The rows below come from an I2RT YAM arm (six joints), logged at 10 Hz.
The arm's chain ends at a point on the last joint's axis. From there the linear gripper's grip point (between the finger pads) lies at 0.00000 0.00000 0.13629 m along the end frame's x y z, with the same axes.
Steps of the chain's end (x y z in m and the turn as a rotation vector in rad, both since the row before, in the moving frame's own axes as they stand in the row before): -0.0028 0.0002 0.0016 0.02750 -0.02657 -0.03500; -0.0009 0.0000 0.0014 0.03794 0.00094 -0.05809; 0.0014 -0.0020 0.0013 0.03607 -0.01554 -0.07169; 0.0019 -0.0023 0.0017 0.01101 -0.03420 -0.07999
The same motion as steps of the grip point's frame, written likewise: -0.0065 -0.0035 0.0015 0.02750 -0.02657 -0.03500; -0.0009 -0.0052 0.0013 0.03794 0.00094 -0.05809; -0.0009 -0.0068 0.0012 0.03607 -0.01554 -0.07169; -0.0028 -0.0036 0.0016 0.01101 -0.03420 -0.07999
